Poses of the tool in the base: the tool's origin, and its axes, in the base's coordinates. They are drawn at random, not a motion.
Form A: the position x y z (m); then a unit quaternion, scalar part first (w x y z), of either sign.
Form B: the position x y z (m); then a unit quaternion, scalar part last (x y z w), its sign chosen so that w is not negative. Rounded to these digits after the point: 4 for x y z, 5 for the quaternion.
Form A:
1: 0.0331, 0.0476, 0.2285, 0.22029, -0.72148, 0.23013, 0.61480
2: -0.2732, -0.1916, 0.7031, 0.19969, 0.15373, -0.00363, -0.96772
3: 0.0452, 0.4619, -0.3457, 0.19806, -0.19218, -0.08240, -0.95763
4: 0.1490, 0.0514, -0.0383, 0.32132, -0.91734, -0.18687, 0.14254
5: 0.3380, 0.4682, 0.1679, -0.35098, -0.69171, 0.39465, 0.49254
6: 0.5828, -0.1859, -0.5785, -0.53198, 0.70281, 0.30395, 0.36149
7: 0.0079, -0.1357, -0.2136, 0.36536, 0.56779, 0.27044, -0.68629
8: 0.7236, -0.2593, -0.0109, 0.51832, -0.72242, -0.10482, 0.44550
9: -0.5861, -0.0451, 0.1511, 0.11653, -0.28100, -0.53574, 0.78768
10: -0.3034, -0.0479, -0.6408, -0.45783, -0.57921, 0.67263, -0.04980
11: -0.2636, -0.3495, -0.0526, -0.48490, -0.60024, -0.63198, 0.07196
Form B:
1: 0.0331, 0.0476, 0.2285, -0.72148, 0.23013, 0.61480, 0.22029
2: -0.2732, -0.1916, 0.7031, 0.15373, -0.00363, -0.96772, 0.19969
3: 0.0452, 0.4619, -0.3457, -0.19218, -0.08240, -0.95763, 0.19806
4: 0.1490, 0.0514, -0.0383, -0.91734, -0.18687, 0.14254, 0.32132
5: 0.3380, 0.4682, 0.1679, 0.69171, -0.39465, -0.49254, 0.35098
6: 0.5828, -0.1859, -0.5785, -0.70281, -0.30395, -0.36149, 0.53198
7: 0.0079, -0.1357, -0.2136, 0.56779, 0.27044, -0.68629, 0.36536
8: 0.7236, -0.2593, -0.0109, -0.72242, -0.10482, 0.44550, 0.51832
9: -0.5861, -0.0451, 0.1511, -0.28100, -0.53574, 0.78768, 0.11653
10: -0.3034, -0.0479, -0.6408, 0.57921, -0.67263, 0.04980, 0.45783
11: -0.2636, -0.3495, -0.0526, 0.60024, 0.63198, -0.07196, 0.48490
